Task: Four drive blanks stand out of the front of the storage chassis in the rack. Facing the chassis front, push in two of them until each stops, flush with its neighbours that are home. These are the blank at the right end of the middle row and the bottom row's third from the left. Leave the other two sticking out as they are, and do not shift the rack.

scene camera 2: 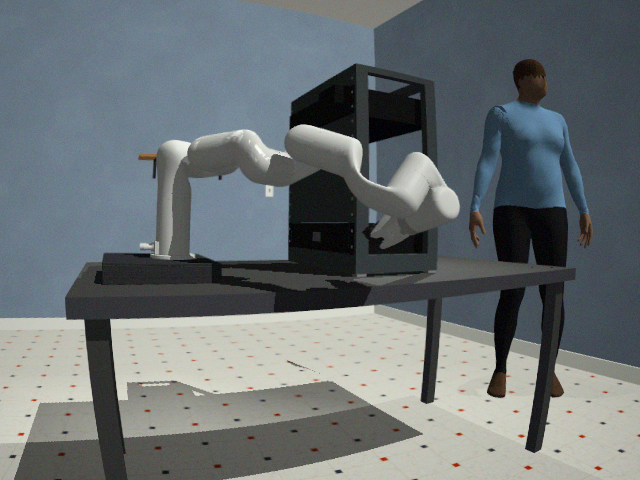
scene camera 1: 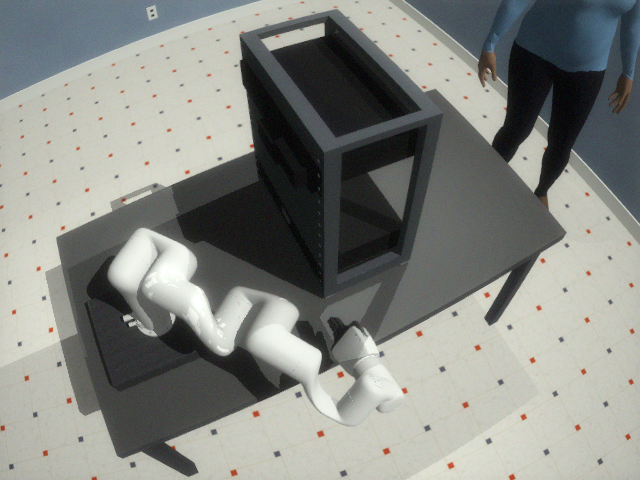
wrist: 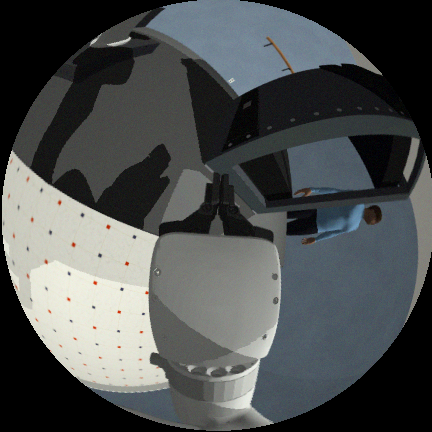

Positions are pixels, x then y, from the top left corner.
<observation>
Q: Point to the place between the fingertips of my gripper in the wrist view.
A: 219, 181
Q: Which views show the rack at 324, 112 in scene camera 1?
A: Scene camera 2, scene camera 1 and the wrist view: all of them.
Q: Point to a rack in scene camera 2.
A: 326, 221
</observation>
